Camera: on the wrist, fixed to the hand. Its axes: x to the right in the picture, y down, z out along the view.
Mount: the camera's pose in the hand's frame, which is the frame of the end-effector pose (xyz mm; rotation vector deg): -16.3 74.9 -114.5 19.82 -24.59 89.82
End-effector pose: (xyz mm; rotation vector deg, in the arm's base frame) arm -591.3 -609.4 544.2 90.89 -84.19 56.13
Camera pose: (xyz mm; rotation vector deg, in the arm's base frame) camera -671.9 -503.6 580.2 -23.54 131.81 -77.53
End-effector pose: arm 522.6 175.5 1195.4 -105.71 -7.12 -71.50
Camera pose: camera 472.9 55.4 1149.8 -70.57 40.38 14.65
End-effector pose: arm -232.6 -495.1 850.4 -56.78 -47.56 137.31
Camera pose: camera -148.4 -517.7 743.7 35.46 -19.69 -118.23
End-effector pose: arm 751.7 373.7 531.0 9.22 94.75 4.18
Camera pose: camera 643.7 450.8 568.2 90.44 43.48 49.23
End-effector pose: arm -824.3 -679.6 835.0 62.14 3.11 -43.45
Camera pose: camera -757.0 -559.6 843.3 52.38 -68.59 27.03
